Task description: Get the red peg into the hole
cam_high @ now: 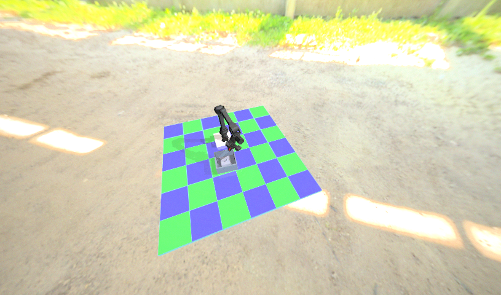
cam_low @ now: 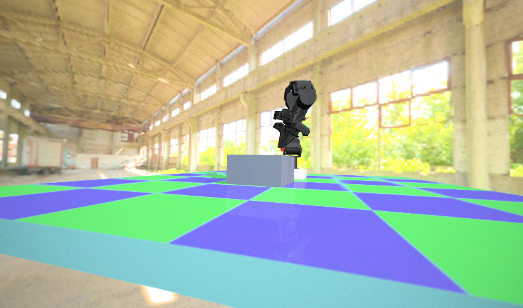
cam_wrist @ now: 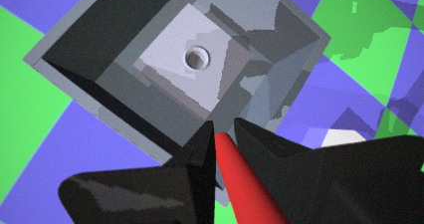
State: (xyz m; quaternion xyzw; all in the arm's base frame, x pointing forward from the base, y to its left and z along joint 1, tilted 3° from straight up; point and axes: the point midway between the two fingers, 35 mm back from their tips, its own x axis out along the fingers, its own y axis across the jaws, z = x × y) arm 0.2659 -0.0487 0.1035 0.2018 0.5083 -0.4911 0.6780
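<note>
Now: gripper tip 3 cm below the red peg, 2 cm to the right of it and 1 cm past it. From my gripper tip the other things lie so: grey box: 10 cm below, 6 cm to the right, 3 cm ahead.
</note>
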